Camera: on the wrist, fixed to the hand. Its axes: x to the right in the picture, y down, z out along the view.
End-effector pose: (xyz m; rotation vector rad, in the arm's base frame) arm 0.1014 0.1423 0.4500 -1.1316 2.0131 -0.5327
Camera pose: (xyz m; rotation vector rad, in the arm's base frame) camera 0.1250 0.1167 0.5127 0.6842 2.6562 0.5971
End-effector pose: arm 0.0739 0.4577 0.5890 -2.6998 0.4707 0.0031
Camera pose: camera 0.0837 0.5115 0.6353 1.6149 -2.4815 -0.0144
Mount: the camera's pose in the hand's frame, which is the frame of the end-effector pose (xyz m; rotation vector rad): -0.0114 -0.0675 -0.0213 -0.4442 0.4035 1.6274
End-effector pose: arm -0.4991 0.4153 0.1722 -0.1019 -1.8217 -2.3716
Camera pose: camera -0.4978 0.4126 0.1006 -0.7324 -0.4449 -1.2902
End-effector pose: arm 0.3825 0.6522 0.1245 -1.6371 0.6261 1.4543
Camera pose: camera 0.4466 0.6680 0.1524 1.1281 -1.5528 -1.6005
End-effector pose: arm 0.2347 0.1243 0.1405 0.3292 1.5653 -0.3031
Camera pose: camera 0.1888 0.0703 0.1515 1.2019 1.2269 1.4028
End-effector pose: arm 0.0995 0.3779 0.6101 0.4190 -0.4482 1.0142
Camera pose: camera 0.1569 0.3497 0.5777 -0.7278 -0.6037 2.4149
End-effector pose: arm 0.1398 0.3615 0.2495 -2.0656 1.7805 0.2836
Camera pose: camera 0.2018 0.3703 0.2844 0.2209 -2.6692 -0.5614
